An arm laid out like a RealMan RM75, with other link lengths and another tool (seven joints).
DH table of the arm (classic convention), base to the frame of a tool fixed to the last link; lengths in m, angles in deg. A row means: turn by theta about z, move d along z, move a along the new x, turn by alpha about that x. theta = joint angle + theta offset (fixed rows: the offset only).
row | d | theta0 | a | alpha
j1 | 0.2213 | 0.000 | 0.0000 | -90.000
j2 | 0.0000 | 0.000 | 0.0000 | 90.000
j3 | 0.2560 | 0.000 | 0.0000 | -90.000
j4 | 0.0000 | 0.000 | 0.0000 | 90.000
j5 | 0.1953 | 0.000 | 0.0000 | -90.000
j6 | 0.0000 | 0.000 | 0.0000 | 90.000
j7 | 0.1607 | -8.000 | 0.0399 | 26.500
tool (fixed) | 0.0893 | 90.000 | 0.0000 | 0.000
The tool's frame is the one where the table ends.
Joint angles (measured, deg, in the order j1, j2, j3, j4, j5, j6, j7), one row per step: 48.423 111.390 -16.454 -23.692 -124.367 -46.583 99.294; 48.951 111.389 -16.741 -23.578 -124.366 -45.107 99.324; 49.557 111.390 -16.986 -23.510 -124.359 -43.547 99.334; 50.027 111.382 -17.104 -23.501 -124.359 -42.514 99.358; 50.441 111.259 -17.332 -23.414 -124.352 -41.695 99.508; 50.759 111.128 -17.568 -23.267 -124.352 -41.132 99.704; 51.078 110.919 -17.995 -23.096 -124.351 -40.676 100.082; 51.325 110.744 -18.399 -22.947 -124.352 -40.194 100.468; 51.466 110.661 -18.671 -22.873 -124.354 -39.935 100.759; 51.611 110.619 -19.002 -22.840 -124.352 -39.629 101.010; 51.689 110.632 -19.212 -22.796 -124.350 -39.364 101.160; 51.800 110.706 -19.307 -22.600 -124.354 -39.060 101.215; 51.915 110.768 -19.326 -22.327 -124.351 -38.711 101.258; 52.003 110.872 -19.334 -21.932 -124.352 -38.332 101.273
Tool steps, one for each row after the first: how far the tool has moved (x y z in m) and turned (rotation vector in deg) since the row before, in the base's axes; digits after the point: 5 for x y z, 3 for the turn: -0.00037 0.00381 0.00267 0.675 -0.736 -0.366; -0.00093 0.00439 0.00336 0.803 -0.773 -0.330; -0.00129 0.00337 0.00267 0.598 -0.490 -0.163; -0.00127 0.00293 0.00257 0.435 -0.395 -0.124; -0.00111 0.00205 0.00150 0.224 -0.235 -0.092; -0.00145 0.00203 0.00146 0.098 -0.208 -0.050; -0.00075 0.00159 0.00136 0.125 -0.187 -0.144; -0.00057 0.00083 0.00050 0.039 -0.065 -0.088; -0.00065 0.00089 0.00041 0.039 -0.154 -0.060; -0.00013 0.00037 -0.00012 0.024 -0.098 -0.097; -0.00021 0.00006 -0.00145 -0.063 -0.004 -0.129; 0.00003 -0.00004 -0.00157 -0.039 0.058 -0.197; 0.00043 -0.00062 -0.00274 -0.150 0.110 -0.270
